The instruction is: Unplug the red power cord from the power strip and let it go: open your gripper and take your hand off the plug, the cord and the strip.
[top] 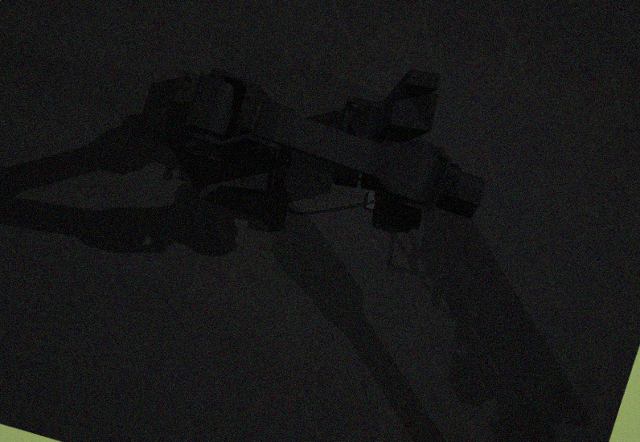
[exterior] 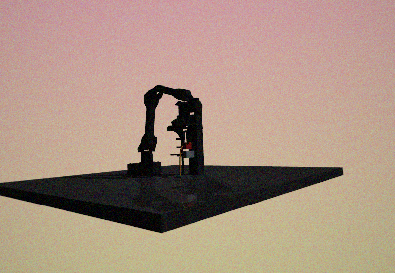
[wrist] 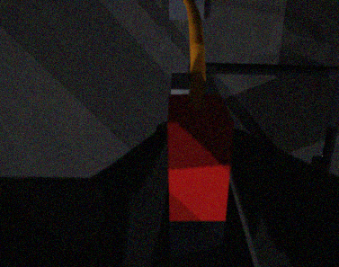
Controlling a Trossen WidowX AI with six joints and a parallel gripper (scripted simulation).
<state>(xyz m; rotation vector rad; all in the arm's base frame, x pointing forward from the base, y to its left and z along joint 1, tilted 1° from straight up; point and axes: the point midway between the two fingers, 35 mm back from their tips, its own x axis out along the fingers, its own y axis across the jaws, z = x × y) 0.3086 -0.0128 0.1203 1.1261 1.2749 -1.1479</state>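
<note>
Now: gripper tip 10 mm past the red plug and 30 mm to the right of it.
</note>
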